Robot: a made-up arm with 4 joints. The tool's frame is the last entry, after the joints. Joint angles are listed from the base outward.
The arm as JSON. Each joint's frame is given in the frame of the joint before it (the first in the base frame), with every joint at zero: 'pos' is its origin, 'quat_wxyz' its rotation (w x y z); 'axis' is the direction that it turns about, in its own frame. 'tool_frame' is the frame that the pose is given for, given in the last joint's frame.
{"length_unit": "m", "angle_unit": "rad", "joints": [
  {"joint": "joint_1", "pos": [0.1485, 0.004, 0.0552], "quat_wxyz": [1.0, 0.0, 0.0, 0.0], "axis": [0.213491, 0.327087, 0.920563]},
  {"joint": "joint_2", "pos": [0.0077, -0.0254, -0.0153], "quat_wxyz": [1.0, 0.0, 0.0, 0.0], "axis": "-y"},
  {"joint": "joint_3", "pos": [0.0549, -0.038, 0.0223], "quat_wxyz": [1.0, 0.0, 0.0, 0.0], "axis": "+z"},
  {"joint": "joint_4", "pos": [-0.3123, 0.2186, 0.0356], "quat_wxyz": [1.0, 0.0, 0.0, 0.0], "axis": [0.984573, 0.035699, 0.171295]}
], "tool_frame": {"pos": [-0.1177, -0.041, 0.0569], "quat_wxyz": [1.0, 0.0, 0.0, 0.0]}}
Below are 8 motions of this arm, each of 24 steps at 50 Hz.
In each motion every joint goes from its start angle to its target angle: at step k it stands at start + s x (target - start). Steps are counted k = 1, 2, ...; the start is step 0. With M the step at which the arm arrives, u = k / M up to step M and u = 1 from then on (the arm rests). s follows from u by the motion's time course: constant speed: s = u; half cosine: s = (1 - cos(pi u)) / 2; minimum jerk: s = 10 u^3 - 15 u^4 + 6 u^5.
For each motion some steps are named. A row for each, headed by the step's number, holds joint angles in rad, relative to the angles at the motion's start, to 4 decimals.
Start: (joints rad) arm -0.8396 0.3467 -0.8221 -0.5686
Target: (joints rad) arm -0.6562 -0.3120 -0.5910 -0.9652
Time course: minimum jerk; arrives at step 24
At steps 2, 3, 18, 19, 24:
2: 0.0009 -0.0034 0.0012 -0.0020
3: 0.0029 -0.0106 0.0037 -0.0064
18: 0.1644 -0.5905 0.2072 -0.3555
19: 0.1716 -0.6162 0.2162 -0.3710
24: 0.1834 -0.6587 0.2311 -0.3966

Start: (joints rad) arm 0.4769 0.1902 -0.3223 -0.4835
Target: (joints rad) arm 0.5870 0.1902 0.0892 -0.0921
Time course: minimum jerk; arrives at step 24
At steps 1, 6, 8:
1: 0.0001 0.0000 0.0003 0.0003
6: 0.0114 0.0000 0.0426 0.0405
8: 0.0231 0.0000 0.0864 0.0821

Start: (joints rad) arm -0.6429 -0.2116 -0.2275 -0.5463
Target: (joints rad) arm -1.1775 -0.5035 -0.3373 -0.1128
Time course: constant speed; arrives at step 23
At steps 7, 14, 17, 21, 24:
7: -0.1627 -0.0888 -0.0334 0.1319
14: -0.3254 -0.1777 -0.0668 0.2639
17: -0.3951 -0.2158 -0.0812 0.3204
21: -0.4881 -0.2665 -0.1003 0.3958
24: -0.5346 -0.2919 -0.1098 0.4335

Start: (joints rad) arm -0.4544 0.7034 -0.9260 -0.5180
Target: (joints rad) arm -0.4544 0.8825 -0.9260 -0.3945
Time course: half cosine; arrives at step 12
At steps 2, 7, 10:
2: 0.0000 0.0120 0.0000 0.0083
7: 0.0000 0.1127 0.0000 0.0777
10: 0.0000 0.1671 0.0000 0.1152

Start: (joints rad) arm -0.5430 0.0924 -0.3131 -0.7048
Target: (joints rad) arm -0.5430 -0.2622 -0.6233 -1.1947
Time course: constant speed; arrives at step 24
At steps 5, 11, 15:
5: 0.0000 -0.0739 -0.0646 -0.1021
11: 0.0000 -0.1625 -0.1422 -0.2245
15: 0.0000 -0.2216 -0.1939 -0.3062

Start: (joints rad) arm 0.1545 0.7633 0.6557 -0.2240
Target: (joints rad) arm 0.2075 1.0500 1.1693 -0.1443
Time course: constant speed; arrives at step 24
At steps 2, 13, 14, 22, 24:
2: 0.0044 0.0239 0.0428 0.0066
13: 0.0287 0.1553 0.2782 0.0432
14: 0.0309 0.1672 0.2996 0.0465
22: 0.0486 0.2628 0.4708 0.0731
24: 0.0530 0.2867 0.5136 0.0797

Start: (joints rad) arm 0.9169 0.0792 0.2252 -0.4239
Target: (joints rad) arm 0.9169 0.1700 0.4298 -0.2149
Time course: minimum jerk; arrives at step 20
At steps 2, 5, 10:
2: 0.0000 0.0008 0.0018 0.0018
5: 0.0000 0.0094 0.0212 0.0216
10: 0.0000 0.0454 0.1023 0.1045

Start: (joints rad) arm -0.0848 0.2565 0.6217 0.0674
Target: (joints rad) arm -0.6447 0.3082 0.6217 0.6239
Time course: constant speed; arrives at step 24
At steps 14, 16, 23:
14: -0.3266 0.0302 0.0000 0.3246
16: -0.3733 0.0345 0.0000 0.3710
23: -0.5366 0.0495 0.0000 0.5333

